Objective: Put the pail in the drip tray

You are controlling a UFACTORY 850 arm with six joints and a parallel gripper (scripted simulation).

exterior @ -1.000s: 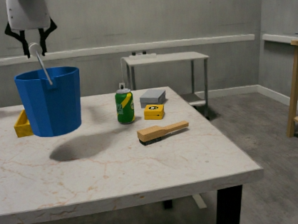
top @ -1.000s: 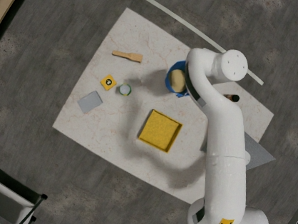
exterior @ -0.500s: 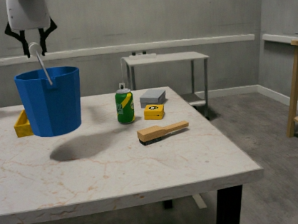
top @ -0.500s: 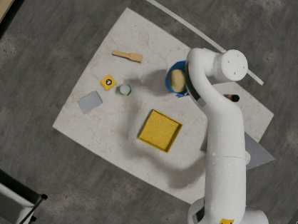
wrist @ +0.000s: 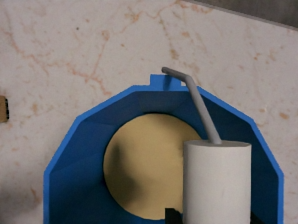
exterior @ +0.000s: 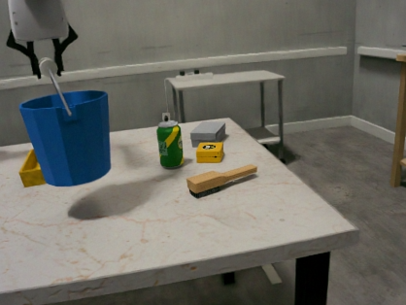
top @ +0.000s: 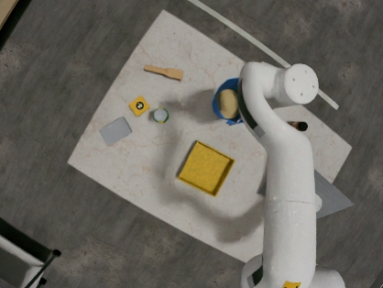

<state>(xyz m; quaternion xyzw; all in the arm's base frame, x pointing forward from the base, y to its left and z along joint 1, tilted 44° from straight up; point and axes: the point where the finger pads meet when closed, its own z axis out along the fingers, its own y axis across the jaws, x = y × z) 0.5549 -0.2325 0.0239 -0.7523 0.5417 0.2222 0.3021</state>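
The white grip is 10 mm ahead of my hand and 30 mm below it. Also, from my hand: blue pail: 10 mm ahead, 90 mm below; yellow drip tray: 100 mm behind, 290 mm to the left, 300 mm below; green can: 220 mm ahead, 220 mm to the left, 260 mm below.
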